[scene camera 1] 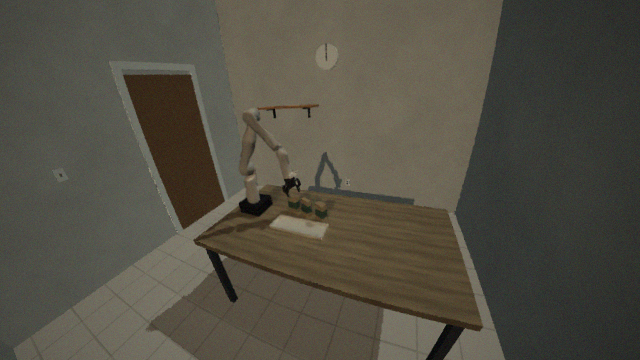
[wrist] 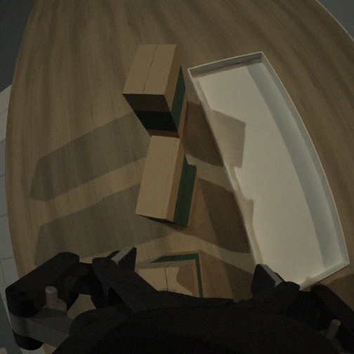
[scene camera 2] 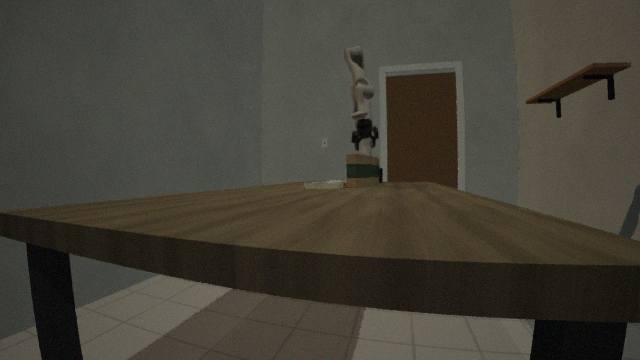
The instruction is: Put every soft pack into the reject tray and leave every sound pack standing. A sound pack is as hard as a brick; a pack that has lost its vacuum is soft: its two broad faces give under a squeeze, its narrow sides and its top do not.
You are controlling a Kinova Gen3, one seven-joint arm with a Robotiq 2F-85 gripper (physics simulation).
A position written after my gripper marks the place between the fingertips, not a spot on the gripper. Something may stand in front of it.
Note:
In view: my gripper [wrist: 194,270] and a white reject tray [scene camera 1: 308,228].
The white reject tray shows as well in the wrist view [wrist: 287,209].

